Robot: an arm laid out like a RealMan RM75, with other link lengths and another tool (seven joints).
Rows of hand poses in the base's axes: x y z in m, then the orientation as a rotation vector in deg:
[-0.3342, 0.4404, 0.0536, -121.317, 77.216, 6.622]
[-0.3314, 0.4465, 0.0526, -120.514, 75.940, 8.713]
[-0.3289, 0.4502, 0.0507, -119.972, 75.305, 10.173]
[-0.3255, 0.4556, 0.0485, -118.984, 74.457, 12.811]
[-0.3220, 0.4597, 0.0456, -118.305, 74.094, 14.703]
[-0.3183, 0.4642, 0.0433, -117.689, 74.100, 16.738]
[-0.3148, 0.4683, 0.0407, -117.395, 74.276, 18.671]
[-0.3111, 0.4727, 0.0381, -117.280, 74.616, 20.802]
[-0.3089, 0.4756, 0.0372, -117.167, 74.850, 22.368]
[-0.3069, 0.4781, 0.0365, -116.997, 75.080, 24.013]
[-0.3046, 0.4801, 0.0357, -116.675, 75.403, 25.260]
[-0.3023, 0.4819, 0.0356, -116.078, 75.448, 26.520]
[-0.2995, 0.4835, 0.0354, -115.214, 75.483, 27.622]
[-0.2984, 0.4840, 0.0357, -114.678, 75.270, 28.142]
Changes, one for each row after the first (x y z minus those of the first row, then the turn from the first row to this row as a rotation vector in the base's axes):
[0.0028, 0.0061, -0.0010, 1.847, 0.490, 0.915]
[0.0053, 0.0098, -0.0029, 3.016, 0.968, 1.415]
[0.0087, 0.0152, -0.0051, 5.004, 1.992, 2.145]
[0.0122, 0.0193, -0.0080, 6.299, 2.866, 2.537]
[0.0159, 0.0238, -0.0103, 7.435, 4.032, 2.770]
[0.0194, 0.0279, -0.0129, 8.200, 5.313, 3.010]
[0.0231, 0.0323, -0.0155, 8.800, 6.858, 3.272]
[0.0253, 0.0352, -0.0164, 9.255, 7.985, 3.462]
[0.0273, 0.0377, -0.0171, 9.767, 9.154, 3.652]
[0.0296, 0.0397, -0.0179, 10.241, 10.057, 3.627]
[0.0319, 0.0415, -0.0180, 11.040, 10.782, 3.661]
[0.0347, 0.0431, -0.0182, 12.008, 11.332, 3.555]
[0.0358, 0.0436, -0.0179, 12.657, 11.463, 3.591]

